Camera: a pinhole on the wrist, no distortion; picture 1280 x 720 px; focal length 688.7 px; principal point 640.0 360.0 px. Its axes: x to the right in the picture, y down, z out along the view. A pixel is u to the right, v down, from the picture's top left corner.
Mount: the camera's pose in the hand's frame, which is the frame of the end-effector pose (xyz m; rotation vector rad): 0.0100 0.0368 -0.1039 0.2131 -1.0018 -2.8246
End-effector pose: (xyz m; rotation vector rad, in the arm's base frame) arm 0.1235 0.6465 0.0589 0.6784 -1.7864 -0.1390
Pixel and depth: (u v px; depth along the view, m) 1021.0 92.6 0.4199
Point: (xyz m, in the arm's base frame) -0.0530 1.0925 -0.0698
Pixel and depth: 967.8 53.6 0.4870
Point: -0.0972 1.1644 -0.0540
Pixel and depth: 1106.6 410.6 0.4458
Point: -0.1141 0.9669 -0.2259
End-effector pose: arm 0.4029 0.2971 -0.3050 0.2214 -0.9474 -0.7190
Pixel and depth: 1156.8 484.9 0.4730
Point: 0.1121 0.7526 -0.3214
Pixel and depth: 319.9 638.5 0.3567
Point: 0.3071 0.3851 0.0178
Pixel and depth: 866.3 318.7 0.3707
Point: 0.3314 0.6276 -0.2086
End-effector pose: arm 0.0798 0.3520 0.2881 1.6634 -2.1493 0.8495
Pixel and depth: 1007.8 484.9 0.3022
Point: 0.0109 0.4386 0.0195
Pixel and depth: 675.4 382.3 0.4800
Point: -0.1578 0.3119 -0.0662
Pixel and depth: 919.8 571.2 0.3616
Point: 0.0225 0.3813 -0.0394
